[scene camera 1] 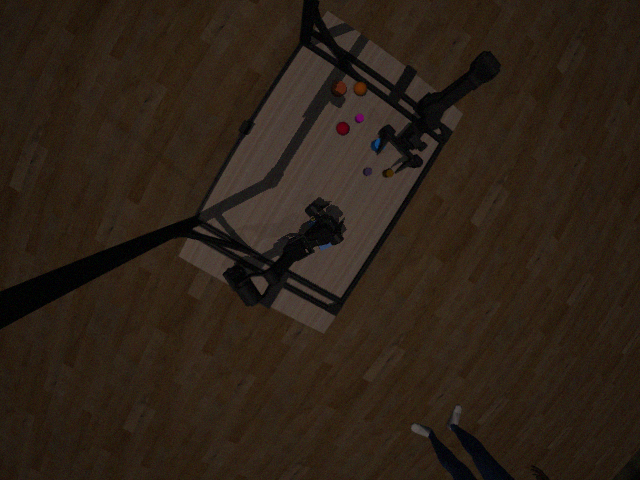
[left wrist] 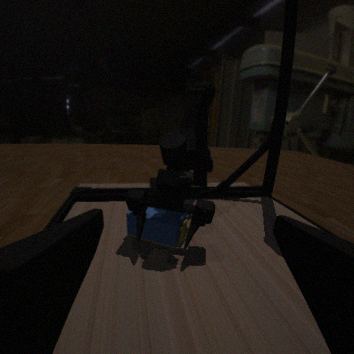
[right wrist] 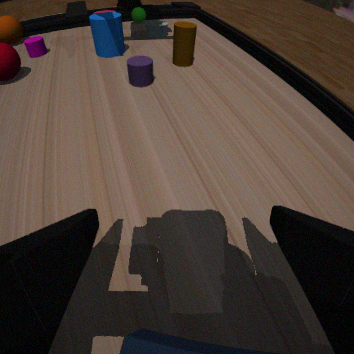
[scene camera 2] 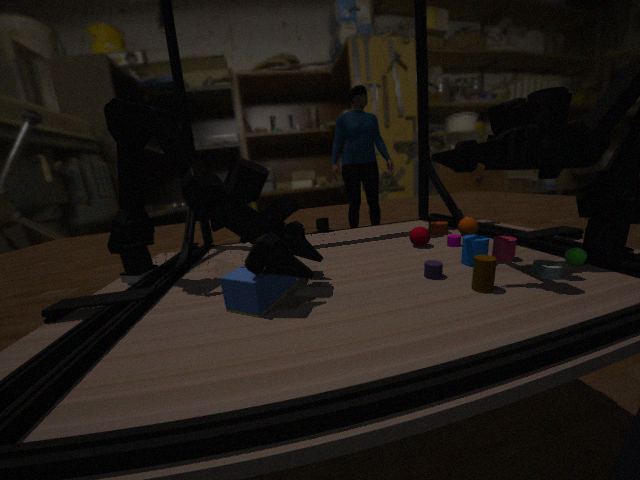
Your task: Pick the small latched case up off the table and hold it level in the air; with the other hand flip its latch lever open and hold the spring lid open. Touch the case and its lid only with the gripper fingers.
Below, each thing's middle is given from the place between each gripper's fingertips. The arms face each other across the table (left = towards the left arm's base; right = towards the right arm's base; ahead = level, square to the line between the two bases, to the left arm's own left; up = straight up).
My left hand is 10 mm short of the purple cylinder [right wrist: 139, 67], 20 mm to the left of it and 210 mm above it. From my left hand the other things lie so: blue cylinder [right wrist: 107, 33] (50 mm behind, 90 mm to the left, 200 mm below); blue latched case [scene camera 2: 244, 293] (70 mm ahead, 330 mm to the right, 190 mm below); brown cylinder [scene camera 2: 484, 267] (70 mm ahead, 40 mm to the left, 200 mm below).
Right now my right hand is 30 mm short of the blue latched case, 100 mm to the left of it and 10 mm above it. Round my right hand: blue cylinder (90 mm behind, 320 mm to the left, 20 mm below); then purple cylinder (40 mm behind, 220 mm to the left, 30 mm below); then brown cylinder (30 mm ahead, 280 mm to the left, 20 mm below).
